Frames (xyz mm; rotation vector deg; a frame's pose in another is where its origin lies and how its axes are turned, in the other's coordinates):
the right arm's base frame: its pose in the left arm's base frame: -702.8 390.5 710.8 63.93 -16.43 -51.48
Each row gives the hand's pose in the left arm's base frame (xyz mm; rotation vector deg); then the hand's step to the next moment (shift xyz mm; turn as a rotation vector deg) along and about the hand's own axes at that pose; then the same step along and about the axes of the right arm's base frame.
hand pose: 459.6 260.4 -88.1 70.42 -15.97 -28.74
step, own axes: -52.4 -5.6 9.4 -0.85 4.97 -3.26
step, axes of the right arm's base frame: -45.1 -20.8 20.1 -2.90 4.72 -2.31
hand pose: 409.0 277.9 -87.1 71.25 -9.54 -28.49
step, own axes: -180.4 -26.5 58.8 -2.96 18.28 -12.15
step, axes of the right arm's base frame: -141.3 -69.1 109.4 -10.56 17.41 -8.71
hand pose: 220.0 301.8 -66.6 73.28 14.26 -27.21
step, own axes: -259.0 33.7 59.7 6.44 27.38 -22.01
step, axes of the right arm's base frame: -172.9 33.9 201.9 -9.41 25.98 -22.63
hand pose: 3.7 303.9 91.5 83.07 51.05 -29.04
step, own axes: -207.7 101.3 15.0 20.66 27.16 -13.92
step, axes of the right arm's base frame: -40.2 165.0 157.4 3.19 19.72 -30.97
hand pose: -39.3 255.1 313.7 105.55 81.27 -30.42
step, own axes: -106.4 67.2 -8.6 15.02 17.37 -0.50
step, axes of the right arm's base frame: 48.3 91.9 71.6 8.35 6.79 -20.29
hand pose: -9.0 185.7 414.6 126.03 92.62 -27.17
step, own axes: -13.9 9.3 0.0 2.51 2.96 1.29
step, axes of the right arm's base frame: 12.0 6.8 9.5 2.16 -0.01 -3.48
